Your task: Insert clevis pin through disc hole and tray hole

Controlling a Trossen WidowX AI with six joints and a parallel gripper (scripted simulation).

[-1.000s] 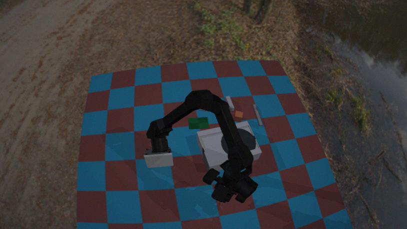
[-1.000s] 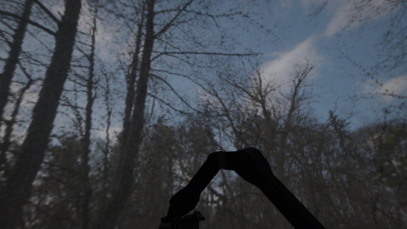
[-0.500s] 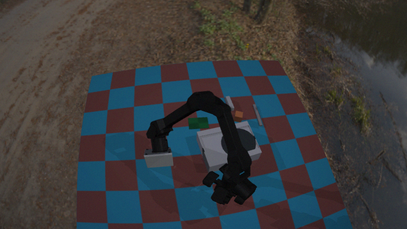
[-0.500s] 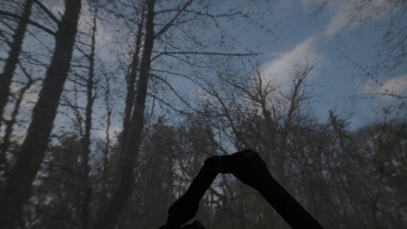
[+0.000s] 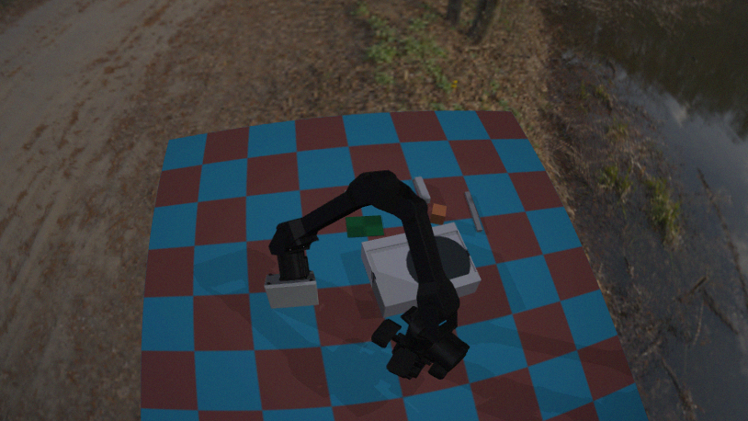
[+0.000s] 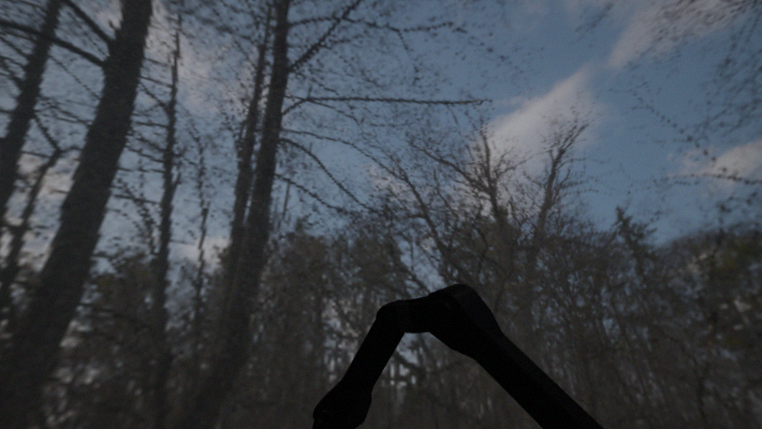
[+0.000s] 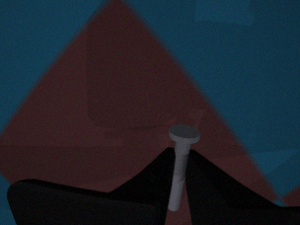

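Now: the steel clevis pin 10 mm ahead of my gripper tip, 10 mm to the left of it and 10 mm above it. Also, from my gripper tip: steel tray (60 mm ahead, 240 mm to the left, 40 mm above); then flat green piece (60 mm behind, 410 mm to the left); then dark round disc (100 mm ahead, 240 mm to the left, 50 mm above).
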